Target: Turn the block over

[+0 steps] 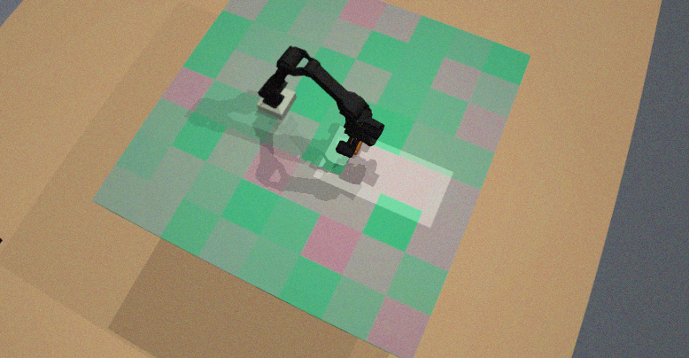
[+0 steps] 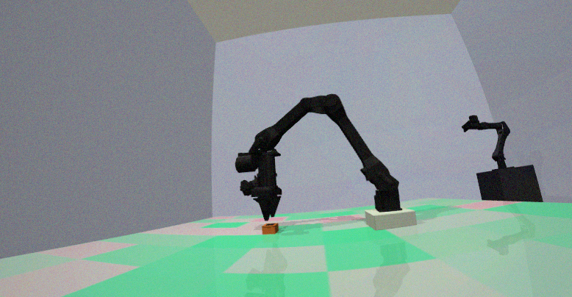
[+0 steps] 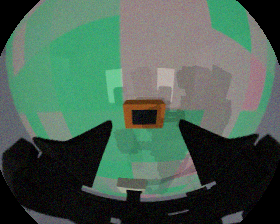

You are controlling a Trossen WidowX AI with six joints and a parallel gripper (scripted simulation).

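Right now my gripper tip is 20 mm above the block.
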